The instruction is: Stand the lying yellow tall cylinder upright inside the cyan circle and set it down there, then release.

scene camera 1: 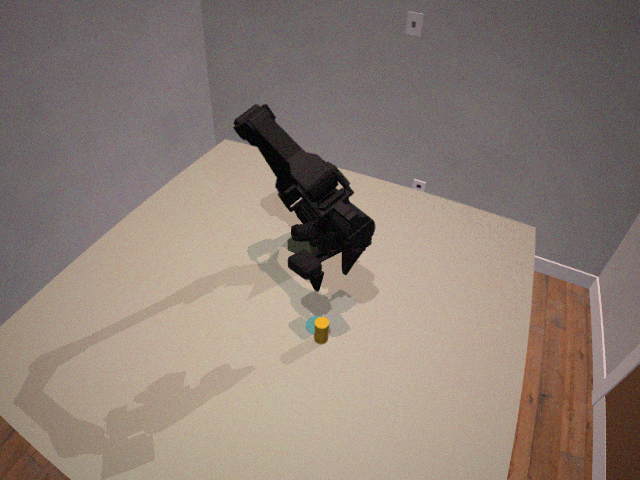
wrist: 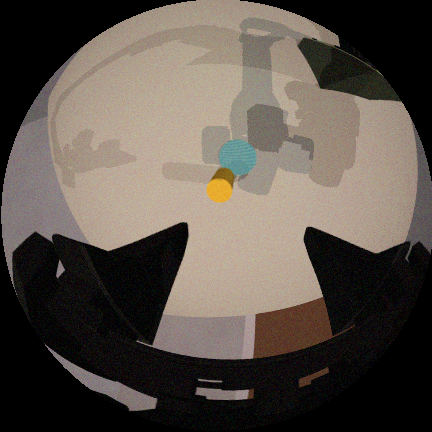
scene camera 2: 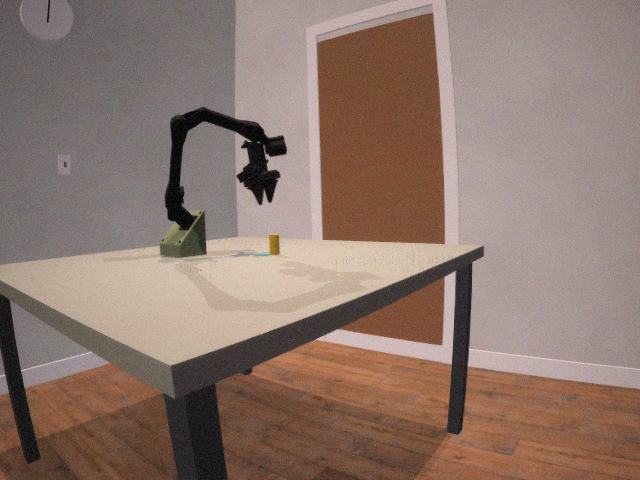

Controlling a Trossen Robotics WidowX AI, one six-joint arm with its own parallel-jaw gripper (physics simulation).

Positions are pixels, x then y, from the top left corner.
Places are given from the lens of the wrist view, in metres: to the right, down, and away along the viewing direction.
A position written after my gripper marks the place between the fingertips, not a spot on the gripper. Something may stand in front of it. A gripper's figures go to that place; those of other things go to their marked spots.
my gripper (wrist: 249, 231): 0.02, 0.01, 0.10
yellow tall cylinder (wrist: 219, 188): 0.00, -0.03, 0.20
